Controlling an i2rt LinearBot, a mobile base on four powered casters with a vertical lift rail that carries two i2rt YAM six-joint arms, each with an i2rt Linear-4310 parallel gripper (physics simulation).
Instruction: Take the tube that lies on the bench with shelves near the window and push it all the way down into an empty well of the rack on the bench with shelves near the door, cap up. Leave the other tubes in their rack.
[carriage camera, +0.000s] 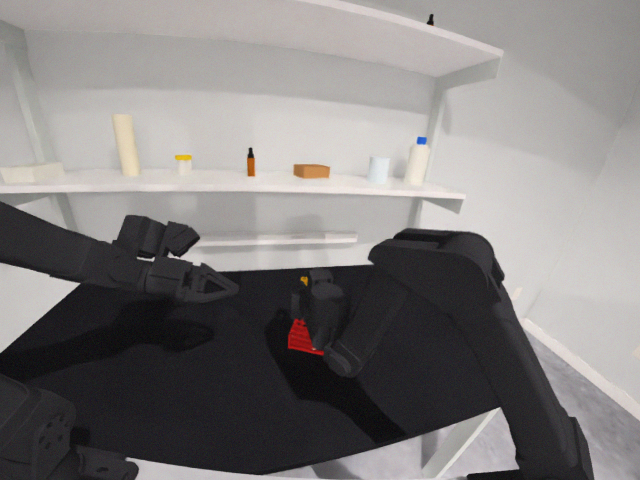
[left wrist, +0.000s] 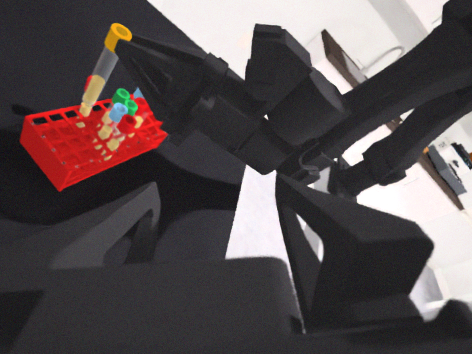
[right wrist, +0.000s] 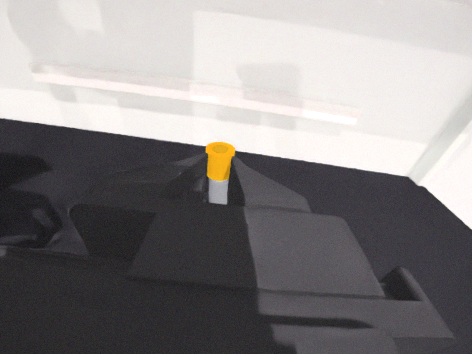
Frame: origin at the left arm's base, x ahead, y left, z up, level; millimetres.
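Seen in the pictures: left gripper, fingertip midpoint: (carriage camera: 236, 290) (left wrist: 217, 188); right gripper, fingertip midpoint: (carriage camera: 304, 282) (left wrist: 120, 41) (right wrist: 219, 163); right arm's base, link origin: (left wrist: 344, 185).
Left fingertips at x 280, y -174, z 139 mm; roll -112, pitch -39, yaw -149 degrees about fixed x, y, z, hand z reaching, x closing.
A point is followed by its place in that frame.
The tube (carriage camera: 303, 280) {z 80, x 422, y -300 mm} (left wrist: 104, 65) {z 40, x 428, y -295 mm} (right wrist: 219, 165) {z 74, x 421, y -305 mm} has an orange cap and pale contents. It is held cap up by my right gripper (left wrist: 120, 46) {z 71, x 427, y -302 mm} (right wrist: 220, 167) {z 71, x 427, y -302 mm}, which is shut on it just below the cap's rim. In the left wrist view its lower end meets the back row of the red rack (carriage camera: 302, 342) {z -144, x 414, y -306 mm} (left wrist: 42, 152) {z -124, x 444, y -272 mm}, near the rack's left end; how far it is in a well is unclear. Several other tubes with green (left wrist: 121, 95) {z -39, x 430, y -367 mm}, blue (left wrist: 118, 112) {z -40, x 411, y -340 mm} and red caps stand in the rack. My left gripper (carriage camera: 235, 289) {z 139, x 280, y -175 mm} (left wrist: 217, 188) {z 139, x 280, y -175 mm} is open and empty, left of the rack in the carriage view.
The black bench top (carriage camera: 206, 392) {z -158, x 241, y -79 mm} (left wrist: 60, 50) {z -158, x 615, y -467 mm} carries the rack. The right arm hides much of the rack in the carriage view. A shelf (carriage camera: 232, 187) {z 291, x 527, y -87 mm} behind holds a brown bottle (carriage camera: 251, 164) {z 338, x 685, y -95 mm}, an orange-brown box (carriage camera: 311, 171) {z 322, x 734, y -293 mm} and a blue-capped bottle (carriage camera: 416, 162) {z 383, x 802, y -686 mm}.
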